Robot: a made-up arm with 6 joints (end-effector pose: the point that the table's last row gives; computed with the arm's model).
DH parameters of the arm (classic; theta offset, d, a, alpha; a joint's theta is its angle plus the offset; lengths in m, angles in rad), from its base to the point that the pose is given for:
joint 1: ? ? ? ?
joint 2: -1.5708 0 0.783 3.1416
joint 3: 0 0 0.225 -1.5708
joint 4: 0 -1.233 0 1.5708
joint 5: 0 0 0 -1.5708
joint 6: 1.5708 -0.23 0 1.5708
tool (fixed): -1.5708 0 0 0
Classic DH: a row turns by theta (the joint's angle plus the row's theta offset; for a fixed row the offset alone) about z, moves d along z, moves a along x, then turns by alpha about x.
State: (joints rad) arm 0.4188 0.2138 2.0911 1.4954 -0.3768 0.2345
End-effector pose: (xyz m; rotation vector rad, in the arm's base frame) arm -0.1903 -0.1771 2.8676 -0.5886 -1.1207 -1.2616
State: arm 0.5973 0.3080 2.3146 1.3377 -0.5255 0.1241
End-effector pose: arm -0.1964 -0.2694 2.7495 -0.1481 -1.1806 -0.9465
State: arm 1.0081 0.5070 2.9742 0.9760 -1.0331 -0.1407
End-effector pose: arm -0.1354 -0.5214 2.2277 0.8849 -1.0214 -0.1066
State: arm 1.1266 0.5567 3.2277 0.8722 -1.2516 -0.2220
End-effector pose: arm -0.0875 -0.5729 1.9702 1.1781 -0.8942 0.1812
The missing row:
joint 1: 0 0.789 0.233 -1.5708
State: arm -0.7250 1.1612 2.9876 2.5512 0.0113 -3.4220
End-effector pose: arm 0.2747 -0.2415 2.4599 -0.0293 -1.7305 0.2611
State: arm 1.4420 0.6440 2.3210 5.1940 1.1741 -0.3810
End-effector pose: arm 0.2175 0.2154 2.6953 -2.6153 0.7536 -0.6621
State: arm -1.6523 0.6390 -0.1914 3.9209 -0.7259 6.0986
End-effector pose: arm -0.0473 -1.8965 0.6054 2.5020 -1.5566 -0.5554
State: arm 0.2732 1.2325 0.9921 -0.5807 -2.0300 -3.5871
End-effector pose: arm 1.9749 0.6708 0.8307 -1.0054 -0.2138 2.6708
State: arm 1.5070 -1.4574 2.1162 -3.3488 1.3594 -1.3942
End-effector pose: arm -0.1550 -1.7000 0.3367 0.3200 -1.6716 -0.7278
